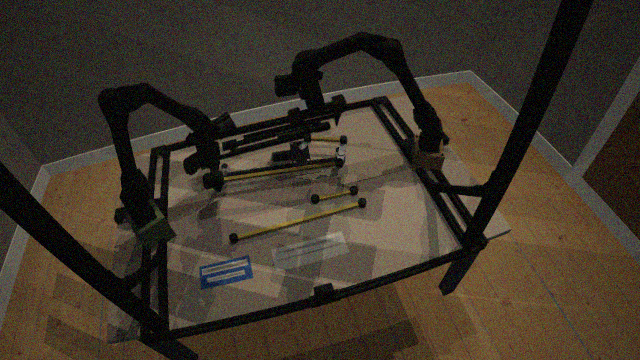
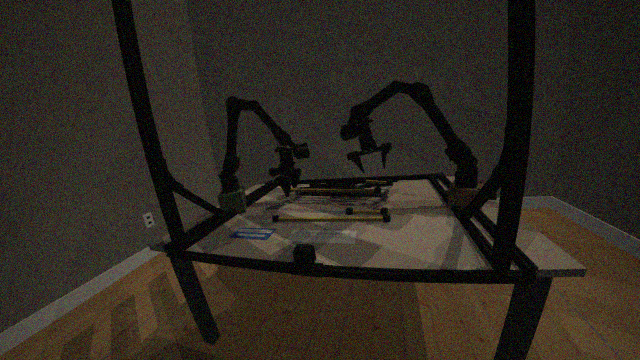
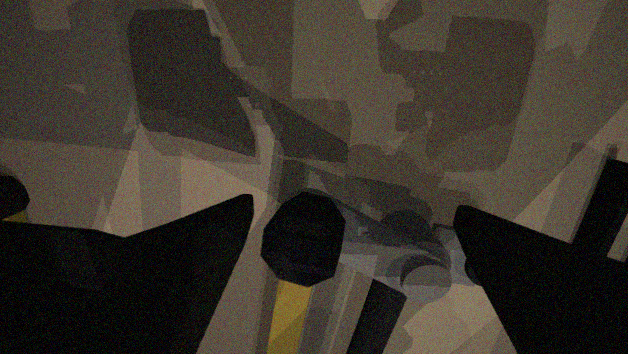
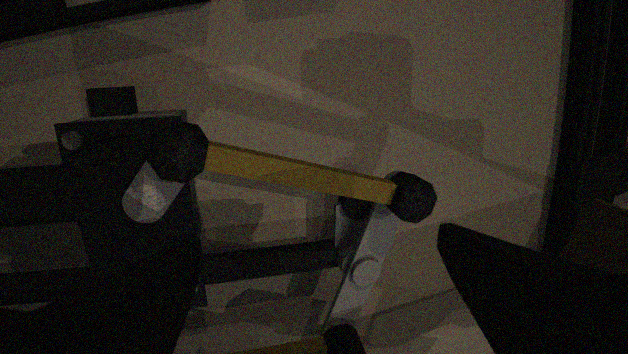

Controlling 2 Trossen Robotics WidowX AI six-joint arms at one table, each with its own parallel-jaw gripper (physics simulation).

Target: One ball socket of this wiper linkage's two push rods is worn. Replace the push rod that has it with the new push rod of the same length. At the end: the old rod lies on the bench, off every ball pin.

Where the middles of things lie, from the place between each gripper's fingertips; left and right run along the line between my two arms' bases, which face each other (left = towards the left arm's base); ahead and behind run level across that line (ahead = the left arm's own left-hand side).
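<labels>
Wiper linkage (image 1: 299, 154): 10 mm ahead of my left hand, 220 mm to the right of it. White label (image 1: 332, 245): 330 mm behind my left hand, 220 mm to the right of it, 30 mm below it.
Wiper linkage: 160 mm to the left of my right hand, 80 mm below it, 30 mm behind it. White label: 360 mm behind my right hand, 160 mm to the left of it, 110 mm below it.
</labels>
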